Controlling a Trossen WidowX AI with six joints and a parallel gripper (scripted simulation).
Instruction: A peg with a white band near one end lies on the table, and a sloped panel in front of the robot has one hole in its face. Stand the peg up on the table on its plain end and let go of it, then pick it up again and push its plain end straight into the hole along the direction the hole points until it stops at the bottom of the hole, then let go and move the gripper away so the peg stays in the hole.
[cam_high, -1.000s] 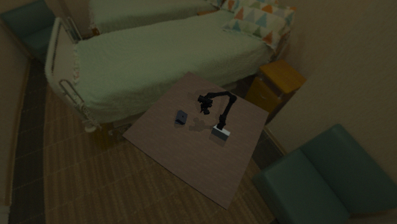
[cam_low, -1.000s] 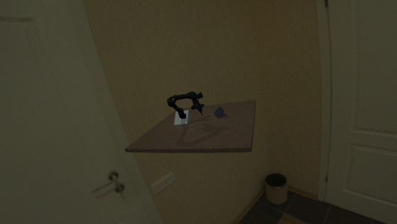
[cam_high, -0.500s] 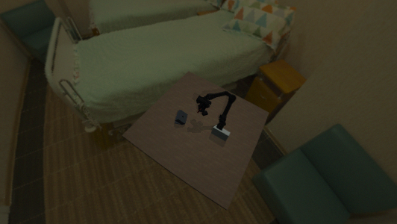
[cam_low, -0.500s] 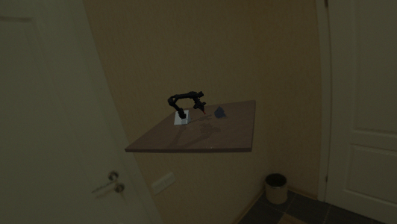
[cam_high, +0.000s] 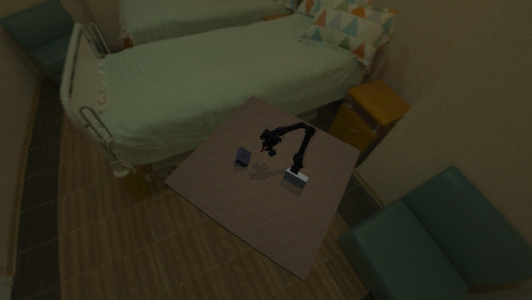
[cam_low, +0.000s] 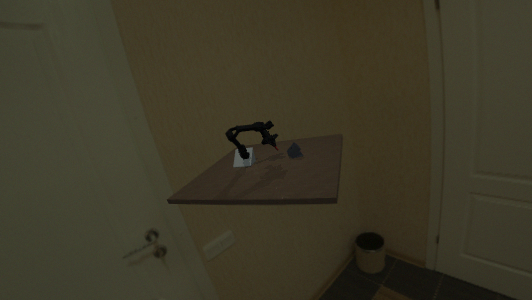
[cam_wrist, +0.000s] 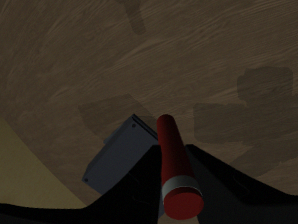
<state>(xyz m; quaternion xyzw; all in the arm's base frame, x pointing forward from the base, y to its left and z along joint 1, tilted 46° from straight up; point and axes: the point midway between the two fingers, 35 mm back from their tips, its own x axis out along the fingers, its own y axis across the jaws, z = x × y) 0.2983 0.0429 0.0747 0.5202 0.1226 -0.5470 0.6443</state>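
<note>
My gripper tip is now 130 mm short of the dark blue sloped panel, 110 mm to the right of it and 90 mm above it. From my gripper tip the other things lie so: red peg 10 mm behind, 10 mm above.
</note>
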